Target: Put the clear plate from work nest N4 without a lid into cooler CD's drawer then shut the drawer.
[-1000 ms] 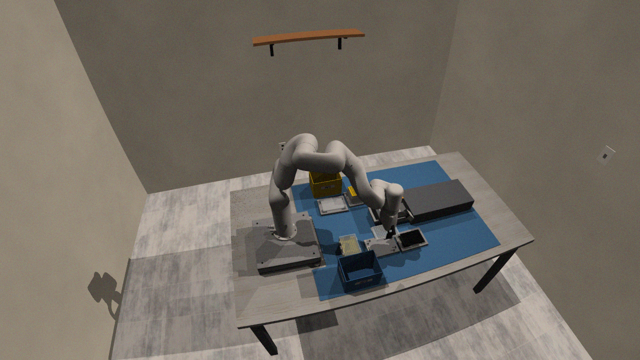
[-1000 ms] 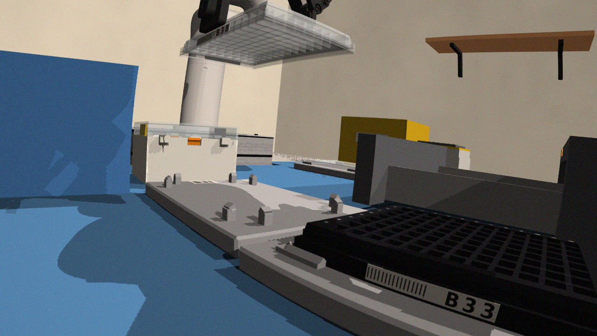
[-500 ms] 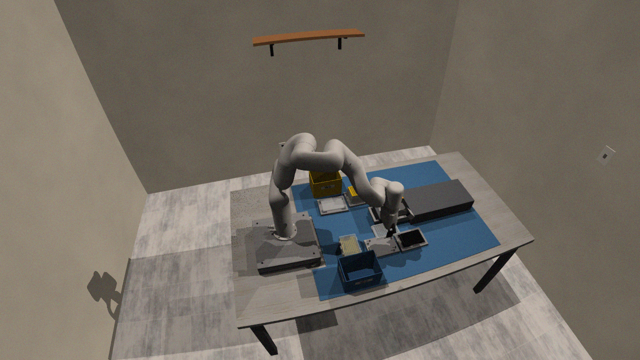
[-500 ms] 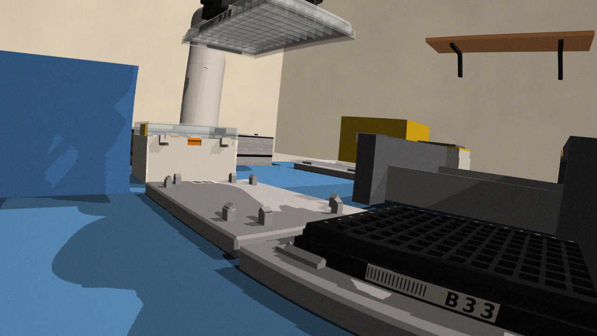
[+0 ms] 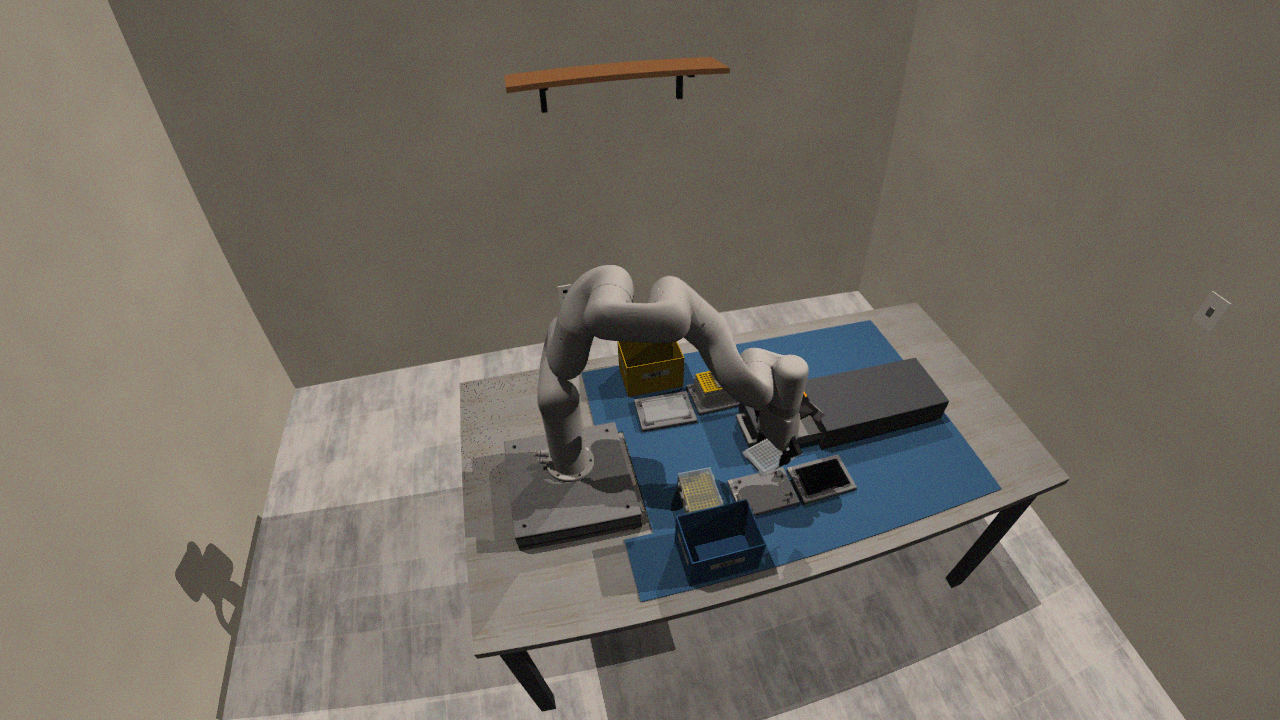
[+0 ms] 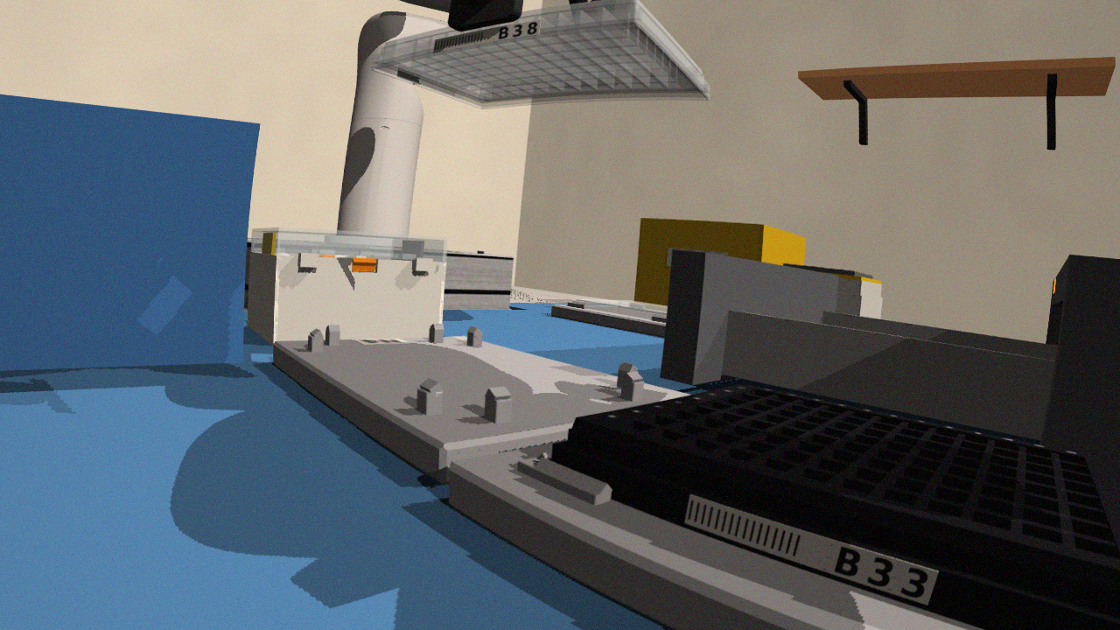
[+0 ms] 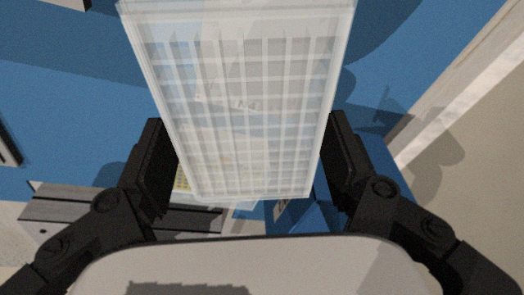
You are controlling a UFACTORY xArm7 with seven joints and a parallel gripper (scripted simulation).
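Right now my hand is 100 mm short of the grey drawer, 200 mm to the right of it and 140 mm above it. The rest, counted from my hand: grey work nest (10 mm behind, 20 mm to the right, 150 mm below); then black plate b33 (160 mm ahead, 10 mm to the left, 140 mm below); then clear plate (10 mm below).
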